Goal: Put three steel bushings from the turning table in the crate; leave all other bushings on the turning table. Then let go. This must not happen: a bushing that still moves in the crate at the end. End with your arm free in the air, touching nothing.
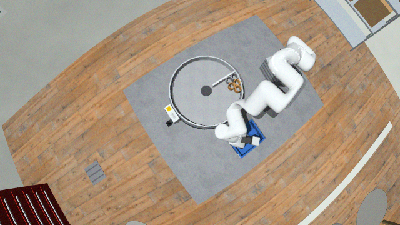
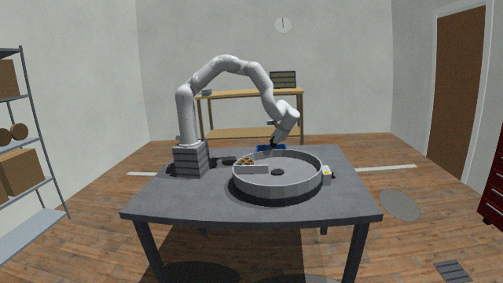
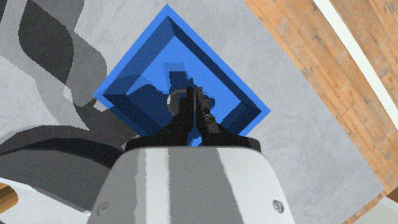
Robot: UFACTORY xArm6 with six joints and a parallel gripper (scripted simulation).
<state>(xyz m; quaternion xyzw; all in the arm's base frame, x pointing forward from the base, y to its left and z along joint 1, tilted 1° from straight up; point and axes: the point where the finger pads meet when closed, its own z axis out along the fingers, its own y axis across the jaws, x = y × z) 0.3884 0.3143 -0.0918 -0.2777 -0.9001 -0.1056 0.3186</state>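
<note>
The blue crate is 50 mm below my hand, 10 mm to the right of it and 10 mm behind it. Round my hand: round turning table (360 mm to the right, 90 mm ahead, 20 mm below).
</note>
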